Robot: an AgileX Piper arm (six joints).
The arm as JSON. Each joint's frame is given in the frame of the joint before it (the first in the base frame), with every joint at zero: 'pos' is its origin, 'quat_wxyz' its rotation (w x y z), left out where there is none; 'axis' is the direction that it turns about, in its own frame. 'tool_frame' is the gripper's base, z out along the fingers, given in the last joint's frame.
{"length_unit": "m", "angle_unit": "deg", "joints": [
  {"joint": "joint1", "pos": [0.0, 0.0, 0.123], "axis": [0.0, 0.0, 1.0]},
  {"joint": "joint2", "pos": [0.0, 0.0, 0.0], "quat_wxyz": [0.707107, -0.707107, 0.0, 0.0], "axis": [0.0, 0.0, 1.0]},
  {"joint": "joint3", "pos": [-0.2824, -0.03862, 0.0], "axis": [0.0, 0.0, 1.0]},
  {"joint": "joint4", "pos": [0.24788, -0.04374, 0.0], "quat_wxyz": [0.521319, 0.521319, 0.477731, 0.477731], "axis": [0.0, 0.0, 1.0]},
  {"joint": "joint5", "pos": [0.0, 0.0, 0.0], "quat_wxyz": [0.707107, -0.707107, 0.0, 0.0], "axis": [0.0, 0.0, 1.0]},
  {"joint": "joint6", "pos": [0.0, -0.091, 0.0], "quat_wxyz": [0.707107, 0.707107, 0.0, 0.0], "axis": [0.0, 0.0, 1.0]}
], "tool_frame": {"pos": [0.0, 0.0, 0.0]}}
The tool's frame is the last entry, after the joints.
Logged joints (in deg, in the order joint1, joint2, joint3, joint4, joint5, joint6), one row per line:
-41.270, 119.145, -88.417, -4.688, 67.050, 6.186
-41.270, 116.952, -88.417, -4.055, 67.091, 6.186
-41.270, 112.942, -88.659, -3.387, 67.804, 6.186
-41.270, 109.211, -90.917, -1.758, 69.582, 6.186
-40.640, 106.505, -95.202, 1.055, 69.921, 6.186
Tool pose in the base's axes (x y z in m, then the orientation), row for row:
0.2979, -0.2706, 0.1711, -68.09, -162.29, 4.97
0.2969, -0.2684, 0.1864, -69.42, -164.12, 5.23
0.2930, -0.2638, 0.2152, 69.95, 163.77, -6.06
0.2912, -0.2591, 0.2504, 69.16, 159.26, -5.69
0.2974, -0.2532, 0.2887, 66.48, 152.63, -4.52
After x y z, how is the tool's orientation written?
As a rotation vector, in degrees.
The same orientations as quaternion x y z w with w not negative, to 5 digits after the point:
-0.38650, -0.92122, 0.02821, 0.03433
-0.38935, -0.92050, 0.02933, 0.01506
0.39252, 0.91898, -0.03401, 0.01583
0.39751, 0.91538, -0.03270, 0.05476
0.39643, 0.91016, -0.02695, 0.11718

